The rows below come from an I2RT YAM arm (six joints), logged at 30 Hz.
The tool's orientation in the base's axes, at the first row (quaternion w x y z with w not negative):
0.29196, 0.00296, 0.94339, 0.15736
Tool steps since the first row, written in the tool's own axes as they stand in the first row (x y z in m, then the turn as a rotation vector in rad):
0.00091, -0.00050, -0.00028, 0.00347, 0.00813, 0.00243
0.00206, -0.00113, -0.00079, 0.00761, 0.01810, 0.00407
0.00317, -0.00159, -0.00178, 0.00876, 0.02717, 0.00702
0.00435, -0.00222, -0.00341, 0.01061, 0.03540, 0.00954
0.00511, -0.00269, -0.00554, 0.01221, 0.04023, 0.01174
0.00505, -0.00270, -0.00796, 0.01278, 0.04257, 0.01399
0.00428, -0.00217, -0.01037, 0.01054, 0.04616, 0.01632
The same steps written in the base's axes. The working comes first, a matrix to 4 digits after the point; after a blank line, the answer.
The tool's axes in the first row as the columns of a matrix, in the base's axes (used below as rounded here):
-0.8295, -0.0863, 0.5518
0.0975, 0.9505, 0.2952
-0.5499, 0.2986, -0.7800

-0.00087, -0.00047, -0.00043, -0.00224, 0.00878, -0.00138
-0.00205, -0.00111, -0.00085, -0.00563, 0.01915, -0.00195
-0.00347, -0.00173, -0.00083, -0.00574, 0.02875, -0.00218
-0.00530, -0.00269, -0.00040, -0.00659, 0.03750, -0.00271
-0.00706, -0.00369, 0.00071, -0.00712, 0.04289, -0.00386
-0.00835, -0.00442, 0.00263, -0.00656, 0.04584, -0.00523
-0.00909, -0.00471, 0.00509, -0.00372, 0.04972, -0.00474

